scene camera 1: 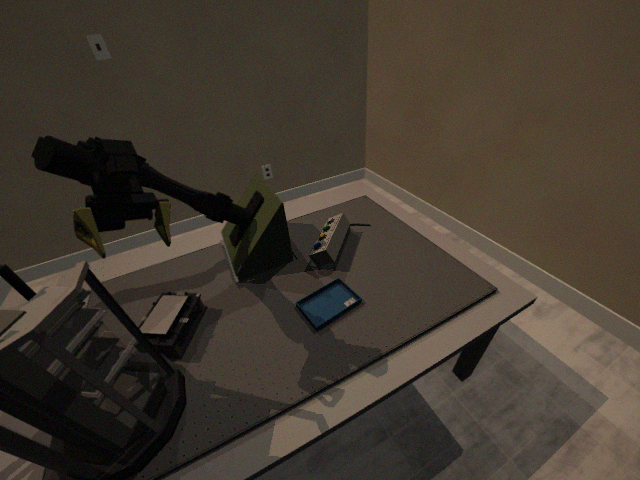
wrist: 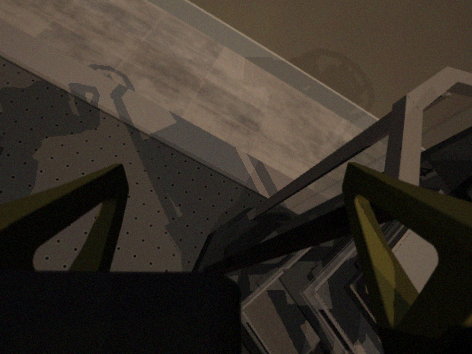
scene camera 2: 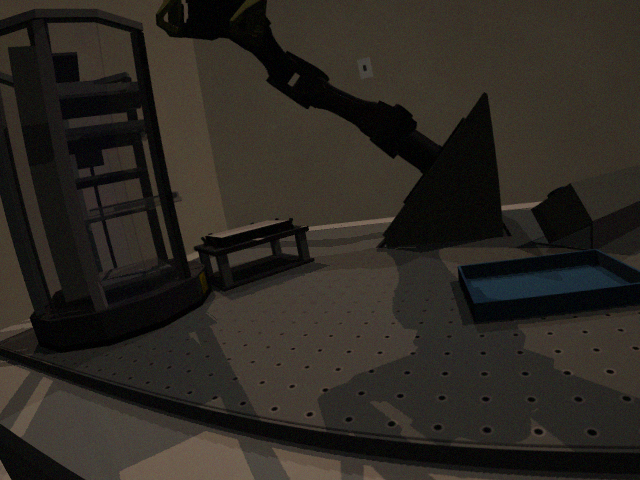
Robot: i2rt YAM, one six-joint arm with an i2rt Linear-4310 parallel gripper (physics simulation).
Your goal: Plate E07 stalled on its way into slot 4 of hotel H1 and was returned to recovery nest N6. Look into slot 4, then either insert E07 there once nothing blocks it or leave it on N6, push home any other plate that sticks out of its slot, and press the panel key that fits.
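Places are measured from the arm's base along level axes (x right, y ahead, z up), in centimetres.
Where they show: gripper, between the fingertips: (scene camera 1: 139, 250) (wrist: 235, 175) (scene camera 2: 192, 22); arm's base, origin of its link: (scene camera 1: 247, 219) (scene camera 2: 437, 163).
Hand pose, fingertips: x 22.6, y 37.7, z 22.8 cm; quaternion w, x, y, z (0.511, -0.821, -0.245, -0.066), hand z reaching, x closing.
Observation:
Things, the pixels of their top centre, and the offset from my fingertips. "*": a spot on its surface instead. Level surfaces: height alone.
- pale-topped plate, centre of its top: (scene camera 2: 247, 228) (scene camera 1: 164, 313) dx +7.2, dy -13.4, dz -27.8 cm
- dark nest, centre of its top: (scene camera 2: 247, 227) (scene camera 1: 163, 312) dx +7.2, dy -13.4, dz -27.7 cm
- thin clear piece, a spot on its surface: (scene camera 2: 177, 196) * dx +9.8, dy -1.9, dz -20.5 cm
- key panel, centre of its top: (scene camera 2: 596, 173) (scene camera 1: 330, 228) dx -46.7, dy -21.8, dz -26.9 cm
- blue tray, centre of its top: (scene camera 2: 545, 272) (scene camera 1: 328, 300) dx -33.8, dy +0.0, dz -33.5 cm
- perforated mat, height of its surface: dz -35.2 cm
The gripper (scene camera 1: 135, 250) (scene camera 2: 202, 34) (wrist: 235, 167) is open and empty, high beside the hotel's top. A pale-topped plate (scene camera 1: 164, 314) (scene camera 2: 248, 231) lies flat on the dark nest (scene camera 2: 224, 268), next to the hotel. The dark-framed hotel (scene camera 1: 178, 397) (scene camera 2: 129, 320) (wrist: 410, 140) has several levels. In the second scene view a thin clear piece (scene camera 2: 177, 196) at a lower level reaches past the right post. Slot labels and the inside of slot 4 cannot be made out. The key panel (scene camera 1: 336, 242) (scene camera 2: 563, 214) shows blue, yellow and green keys, and another key too dark to read.
A blue tray (scene camera 1: 320, 310) (scene camera 2: 547, 304) with small white labels lies on the perforated mat (scene camera 1: 413, 273) (scene camera 2: 336, 372). The green wedge-shaped arm base (scene camera 1: 268, 237) (scene camera 2: 454, 201) stands between the nest and the key panel. The hotel's upright posts and top frame are close to the gripper's right finger in the wrist view.

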